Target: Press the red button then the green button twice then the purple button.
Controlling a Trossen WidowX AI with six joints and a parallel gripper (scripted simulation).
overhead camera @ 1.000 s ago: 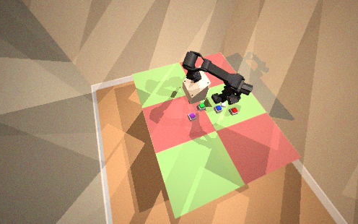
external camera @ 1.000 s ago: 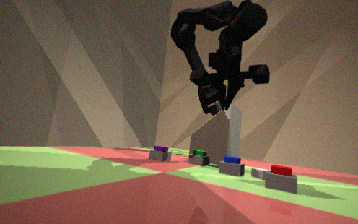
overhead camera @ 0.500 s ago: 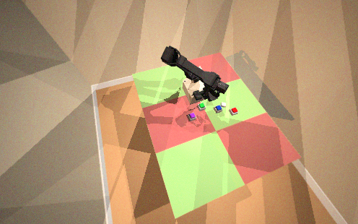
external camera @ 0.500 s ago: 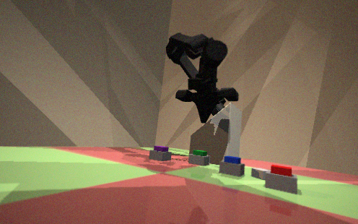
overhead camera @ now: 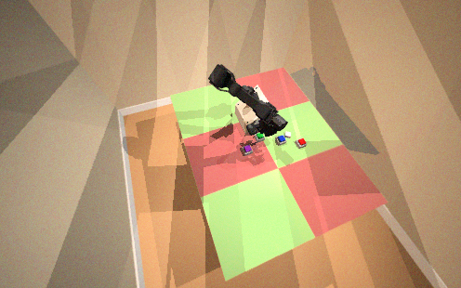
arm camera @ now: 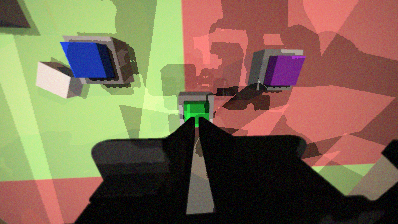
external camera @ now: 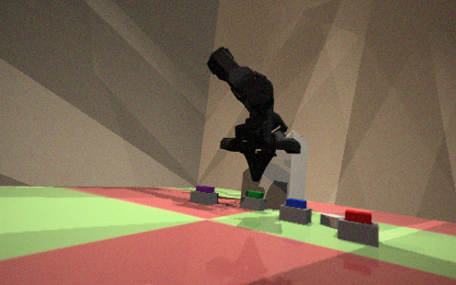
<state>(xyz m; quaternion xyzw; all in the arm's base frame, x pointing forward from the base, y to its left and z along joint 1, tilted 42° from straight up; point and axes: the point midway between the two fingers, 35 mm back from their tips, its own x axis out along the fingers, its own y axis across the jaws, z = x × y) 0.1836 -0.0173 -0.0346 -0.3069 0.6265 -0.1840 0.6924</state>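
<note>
The blue button lies 40 mm ahead of my gripper tip, 120 mm to the left of it and 30 mm below it.
</note>
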